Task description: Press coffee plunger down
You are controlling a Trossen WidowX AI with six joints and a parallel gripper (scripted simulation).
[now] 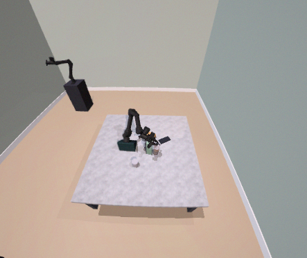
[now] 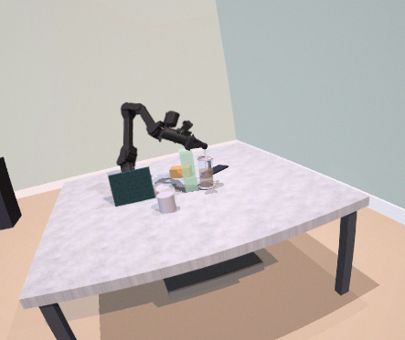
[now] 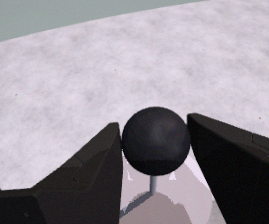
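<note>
The coffee press lies 10 cm below my gripper tip, 2 cm to the left of it and 1 cm behind it. Round my gripper tip: tall pale green box 10 cm below, 9 cm behind, 2 cm to the left.
</note>
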